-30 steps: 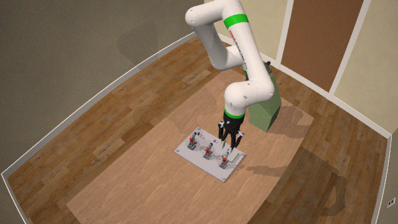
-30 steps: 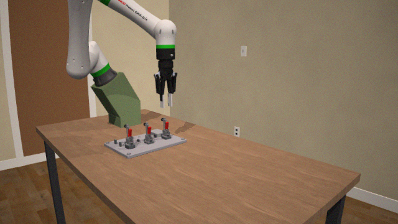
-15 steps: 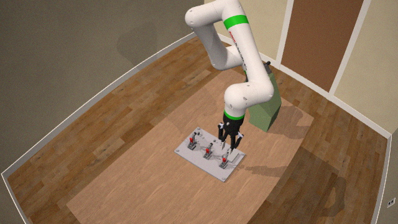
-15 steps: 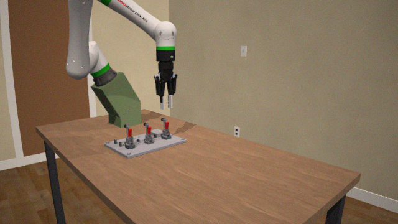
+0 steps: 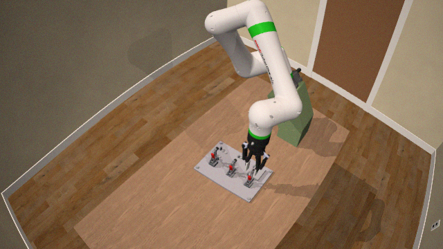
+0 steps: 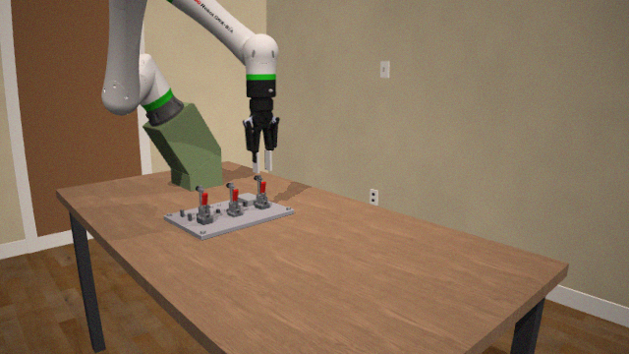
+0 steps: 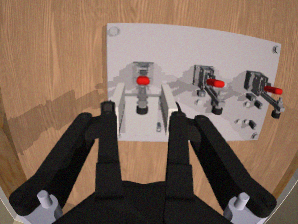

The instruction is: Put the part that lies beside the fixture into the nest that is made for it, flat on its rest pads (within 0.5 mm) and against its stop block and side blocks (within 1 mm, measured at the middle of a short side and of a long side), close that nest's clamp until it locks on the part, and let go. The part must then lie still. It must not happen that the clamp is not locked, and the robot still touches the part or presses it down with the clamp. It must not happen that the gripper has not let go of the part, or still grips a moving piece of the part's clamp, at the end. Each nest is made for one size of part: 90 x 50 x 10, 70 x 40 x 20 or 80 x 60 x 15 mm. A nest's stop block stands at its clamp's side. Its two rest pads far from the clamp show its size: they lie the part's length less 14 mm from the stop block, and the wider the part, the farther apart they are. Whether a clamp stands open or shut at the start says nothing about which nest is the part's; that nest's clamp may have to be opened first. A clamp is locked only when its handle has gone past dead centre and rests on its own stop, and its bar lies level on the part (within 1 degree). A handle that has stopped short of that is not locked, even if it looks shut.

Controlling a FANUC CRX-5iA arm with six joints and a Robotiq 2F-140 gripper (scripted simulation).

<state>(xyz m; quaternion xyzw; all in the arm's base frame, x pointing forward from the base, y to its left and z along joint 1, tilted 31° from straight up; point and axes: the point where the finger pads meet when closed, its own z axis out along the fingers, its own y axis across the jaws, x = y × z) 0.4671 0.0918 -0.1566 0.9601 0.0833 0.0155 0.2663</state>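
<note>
Right now my hand is 110 mm above the toggle clamp and 10 mm past it. From my hand the other things lie so: grey fixture plate 160 mm below, 110 mm to the right, 20 mm behind; then light grey part 140 mm below, 80 mm behind, 10 mm to the right.
</note>
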